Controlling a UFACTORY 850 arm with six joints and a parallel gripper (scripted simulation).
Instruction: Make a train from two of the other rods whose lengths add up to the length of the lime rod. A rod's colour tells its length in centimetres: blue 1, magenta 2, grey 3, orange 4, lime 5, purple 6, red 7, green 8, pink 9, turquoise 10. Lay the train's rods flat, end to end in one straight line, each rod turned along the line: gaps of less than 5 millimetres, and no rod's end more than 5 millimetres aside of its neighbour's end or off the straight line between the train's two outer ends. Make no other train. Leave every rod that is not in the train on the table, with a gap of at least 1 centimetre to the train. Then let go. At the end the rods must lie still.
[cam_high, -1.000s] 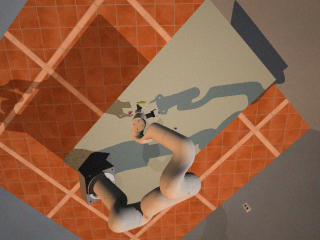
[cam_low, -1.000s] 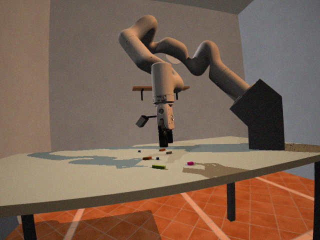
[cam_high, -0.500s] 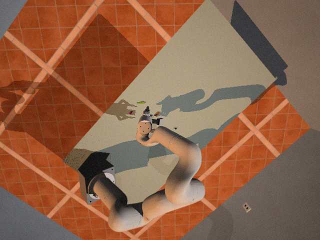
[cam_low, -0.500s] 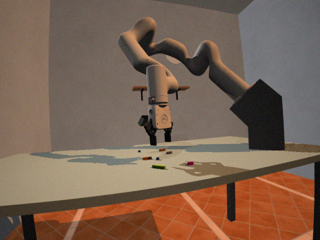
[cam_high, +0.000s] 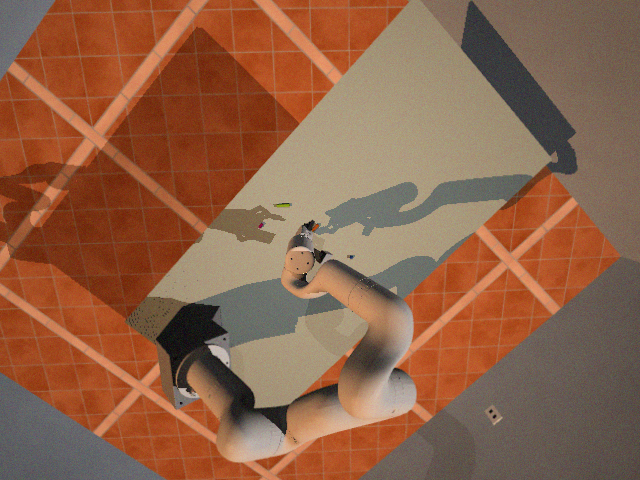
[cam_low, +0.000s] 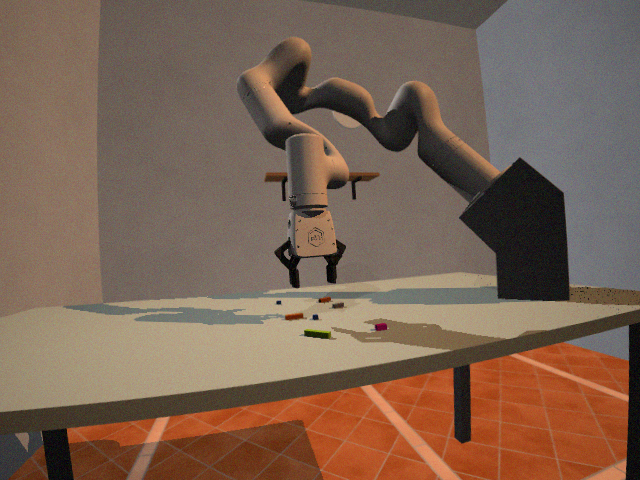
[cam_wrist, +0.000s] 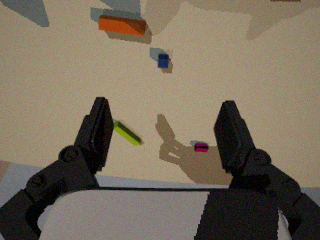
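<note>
Right now the orange rod is 8 cm below my hand, 4 cm ahead of it and 3 cm to the right of it. Round my hand: magenta rod (14 cm to the left, 9 cm behind, 8 cm below); then lime rod (12 cm to the left, 8 cm below, 3 cm ahead); then grey rod (10 cm to the right, 9 cm behind, 8 cm below).
</note>
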